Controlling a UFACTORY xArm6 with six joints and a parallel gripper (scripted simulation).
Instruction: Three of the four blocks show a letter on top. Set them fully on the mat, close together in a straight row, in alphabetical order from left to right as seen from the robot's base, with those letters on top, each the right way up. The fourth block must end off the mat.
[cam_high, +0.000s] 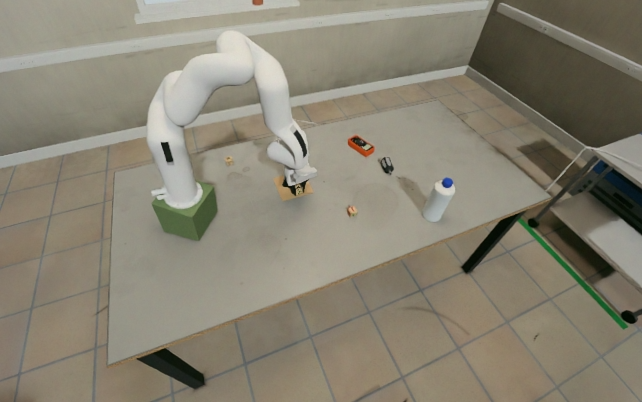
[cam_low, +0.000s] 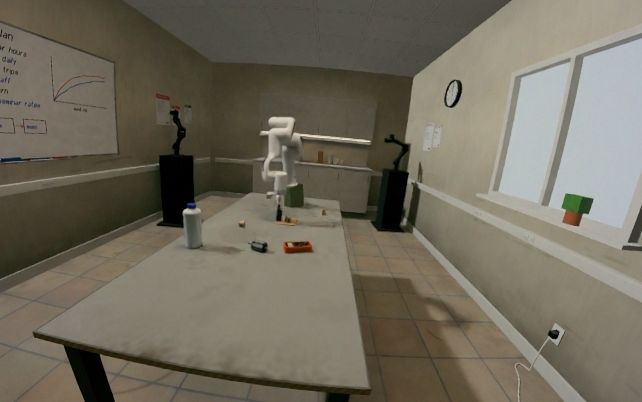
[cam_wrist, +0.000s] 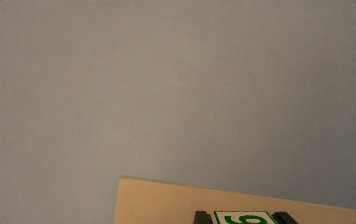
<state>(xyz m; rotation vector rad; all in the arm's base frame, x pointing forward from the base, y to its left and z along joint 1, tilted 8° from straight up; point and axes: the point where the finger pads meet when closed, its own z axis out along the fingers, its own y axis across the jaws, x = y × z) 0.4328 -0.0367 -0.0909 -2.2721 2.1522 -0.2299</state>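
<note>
Right now the tan mat is 50 mm to the left of my hand and 20 mm below it. Round my hand: white bottle 440 mm ahead, 340 mm to the right, 70 mm above; orange meter 400 mm ahead, 140 mm to the left, 10 mm below; small black object 430 mm ahead, 50 mm to the right, 10 mm below.
</note>
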